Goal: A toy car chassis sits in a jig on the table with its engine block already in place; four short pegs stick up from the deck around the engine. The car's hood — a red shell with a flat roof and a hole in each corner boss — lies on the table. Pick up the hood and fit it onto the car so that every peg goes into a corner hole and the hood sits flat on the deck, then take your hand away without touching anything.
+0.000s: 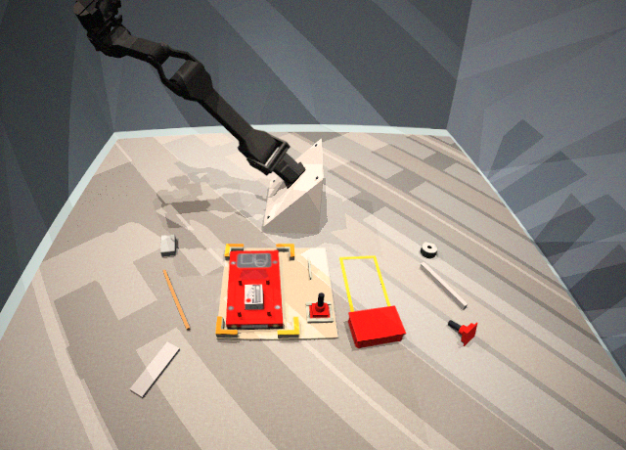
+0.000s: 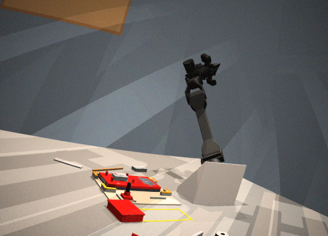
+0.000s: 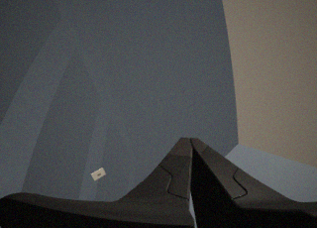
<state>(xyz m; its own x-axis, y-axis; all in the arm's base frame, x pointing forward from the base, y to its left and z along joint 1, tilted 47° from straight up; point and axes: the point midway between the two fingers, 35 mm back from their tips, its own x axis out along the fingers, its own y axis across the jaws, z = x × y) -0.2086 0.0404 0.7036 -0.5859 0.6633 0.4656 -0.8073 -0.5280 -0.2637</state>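
Right now my gripper tip is 76 cm short of the red hood, 55 cm to the right of it and 57 cm above it. Round my gripper tip: grey bar: 69 cm ahead, 74 cm to the left, 57 cm below; then grey engine block: 67 cm ahead, 34 cm to the left, 56 cm below; then wooden stick: 63 cm ahead, 17 cm to the left, 58 cm below.
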